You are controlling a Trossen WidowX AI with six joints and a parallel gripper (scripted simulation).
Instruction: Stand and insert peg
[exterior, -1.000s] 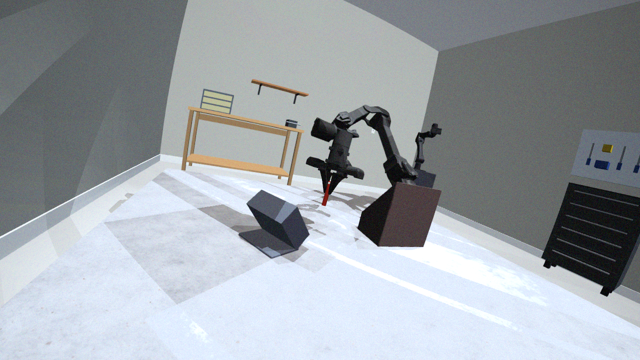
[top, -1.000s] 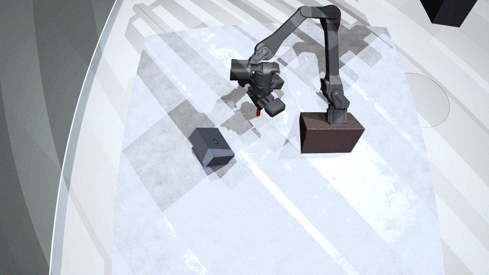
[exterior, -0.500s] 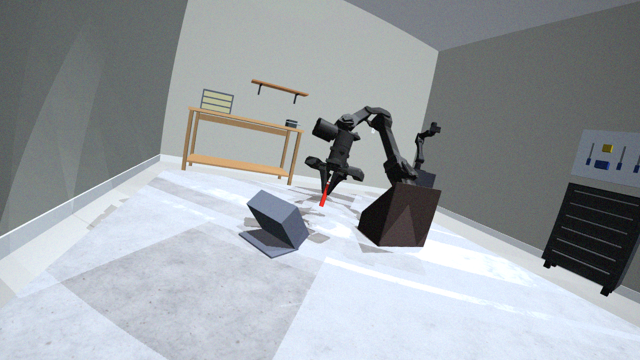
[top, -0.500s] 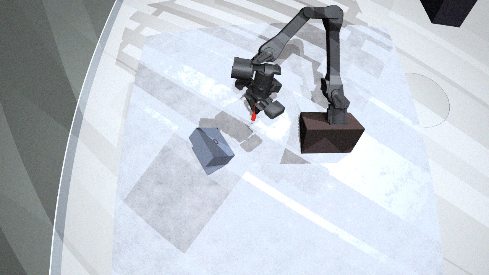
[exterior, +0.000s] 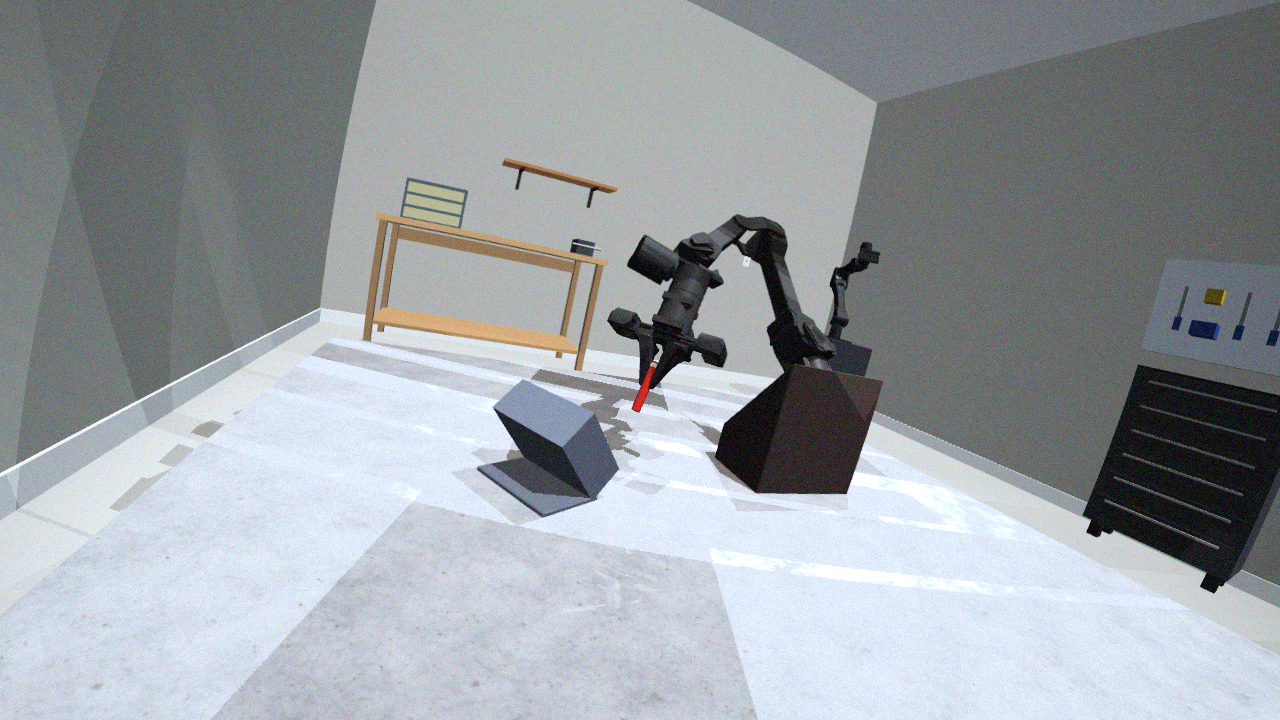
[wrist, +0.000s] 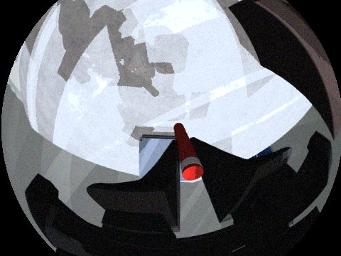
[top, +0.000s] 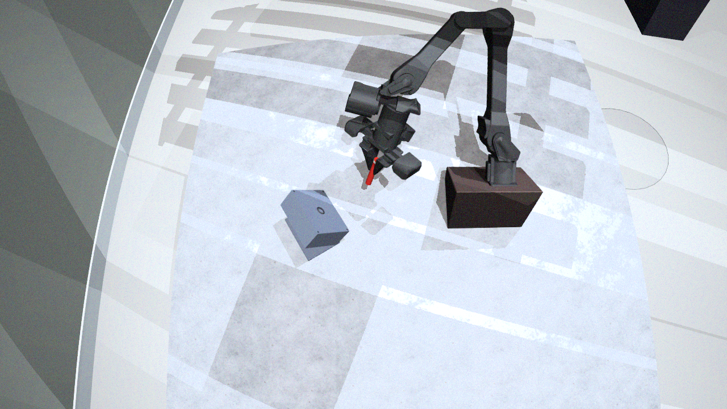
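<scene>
My gripper tip is 14 cm short of the sloped panel, 9 cm to the right of it and 6 cm above it. The rest, counted from my gripper tip: red peg (1 cm behind, 2 cm above).
</scene>
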